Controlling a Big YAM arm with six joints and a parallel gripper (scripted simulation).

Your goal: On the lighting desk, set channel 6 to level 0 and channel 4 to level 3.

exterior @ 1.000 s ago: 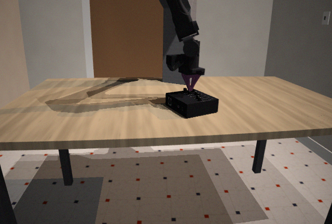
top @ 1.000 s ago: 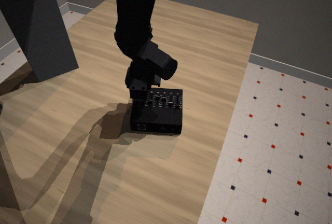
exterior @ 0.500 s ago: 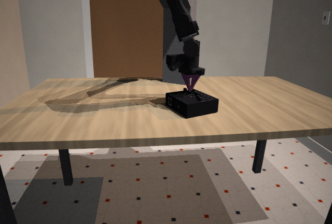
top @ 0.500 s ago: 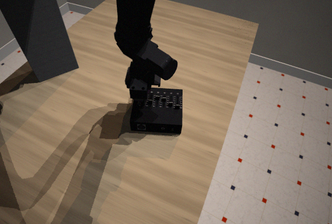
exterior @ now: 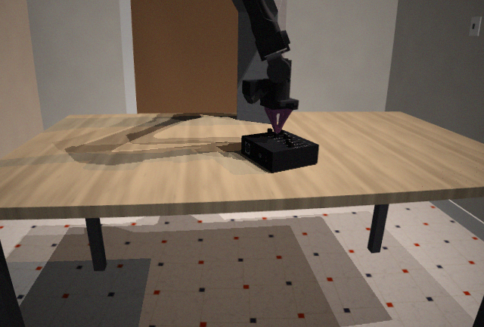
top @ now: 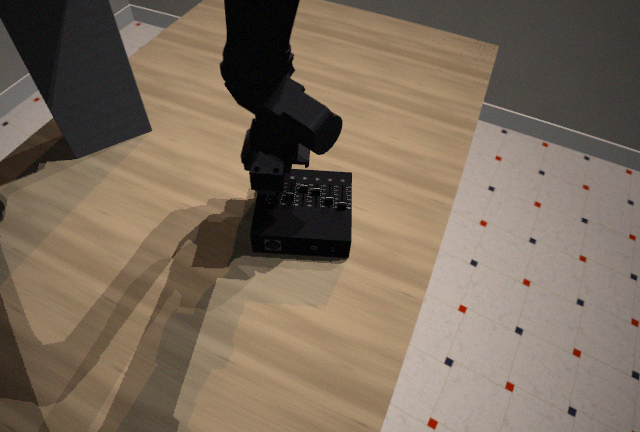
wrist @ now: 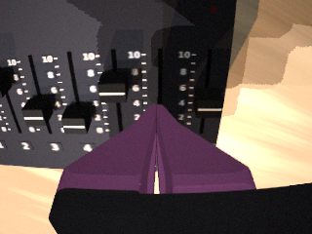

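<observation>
Now: the channel 6 cap 10 mm to the left of my hand and 10 mm behind it. Also, from my hand: channel 5 cap (20 mm ahead, 10 mm to the right); then channel 4 cap (40 mm ahead, 10 mm to the left); then channel 3 cap (60 mm ahead, 10 mm to the left).
</observation>
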